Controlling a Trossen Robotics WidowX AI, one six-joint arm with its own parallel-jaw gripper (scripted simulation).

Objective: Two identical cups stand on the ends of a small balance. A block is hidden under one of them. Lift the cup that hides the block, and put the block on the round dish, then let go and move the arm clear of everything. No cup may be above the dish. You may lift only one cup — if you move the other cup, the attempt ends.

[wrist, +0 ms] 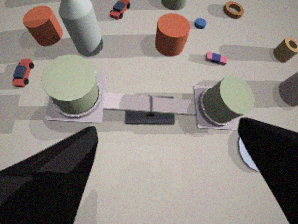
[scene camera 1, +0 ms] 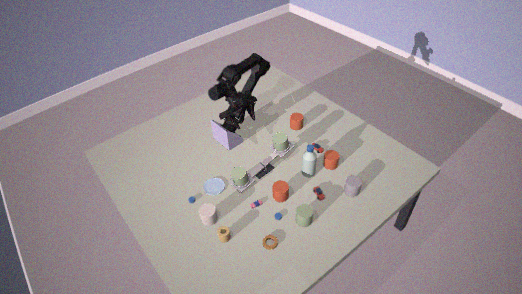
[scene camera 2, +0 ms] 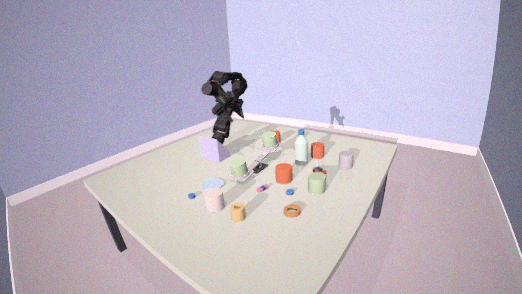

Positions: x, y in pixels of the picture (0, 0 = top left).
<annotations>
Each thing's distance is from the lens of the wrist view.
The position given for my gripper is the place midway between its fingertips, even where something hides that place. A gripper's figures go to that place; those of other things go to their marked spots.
my gripper (wrist: 169, 129): 0.10 m
orange cylinder (wrist: 172, 30): 0.38 m
orange cylinder (wrist: 46, 29): 0.46 m
balance (wrist: 105, 100): 0.31 m
</annotations>
